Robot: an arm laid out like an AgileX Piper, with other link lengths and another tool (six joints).
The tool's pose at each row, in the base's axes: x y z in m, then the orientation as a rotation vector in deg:
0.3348 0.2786 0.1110 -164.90 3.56 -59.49
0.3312 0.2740 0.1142 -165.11 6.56 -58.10
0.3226 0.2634 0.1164 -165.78 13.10 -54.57
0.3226 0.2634 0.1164 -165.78 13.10 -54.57
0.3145 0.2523 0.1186 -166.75 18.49 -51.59
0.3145 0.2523 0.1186 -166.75 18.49 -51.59
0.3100 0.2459 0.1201 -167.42 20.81 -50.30
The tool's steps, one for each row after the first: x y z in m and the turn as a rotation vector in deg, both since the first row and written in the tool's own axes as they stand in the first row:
-0.0004 0.0043 -0.0050 -0.52 -0.82 1.94
-0.0050 0.0148 -0.0129 -1.91 -2.97 6.09
-0.0050 0.0148 -0.0129 -1.91 -2.97 6.09
-0.0091 0.0257 -0.0204 -3.63 -4.86 9.29
-0.0091 0.0257 -0.0204 -3.63 -4.86 9.29
-0.0111 0.0320 -0.0249 -4.65 -5.72 10.54

